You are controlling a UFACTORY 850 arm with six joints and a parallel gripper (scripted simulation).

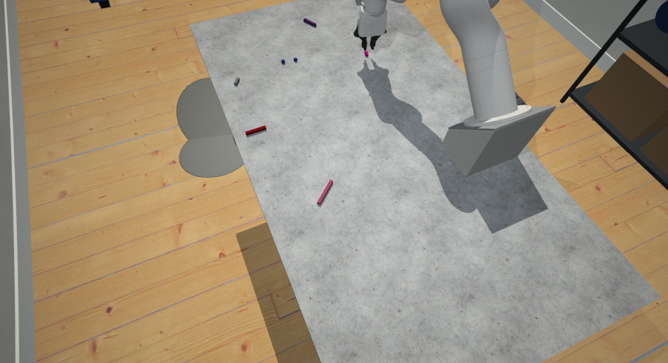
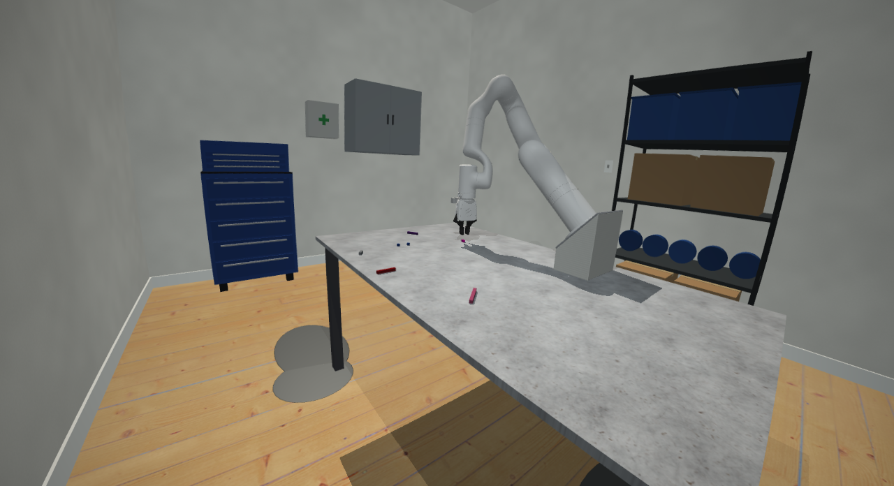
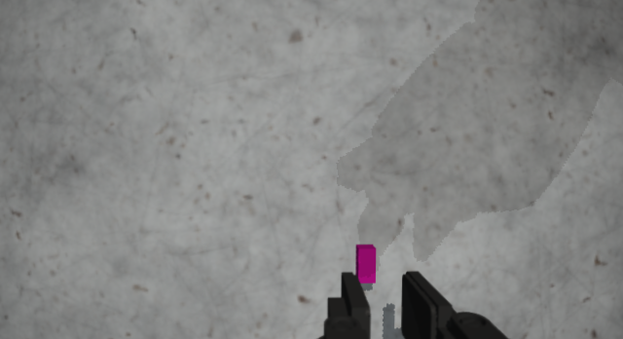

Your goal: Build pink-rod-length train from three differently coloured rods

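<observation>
Now: hand 10 mm to the left of the magenta rod and 60 mm above it. From my hand the other things lie so: grey rod 500 mm ahead, 110 mm to the right, 60 mm below; red rod 540 mm ahead, 130 mm to the left, 60 mm below; purple rod 100 mm ahead, 280 mm to the right, 60 mm below.
</observation>
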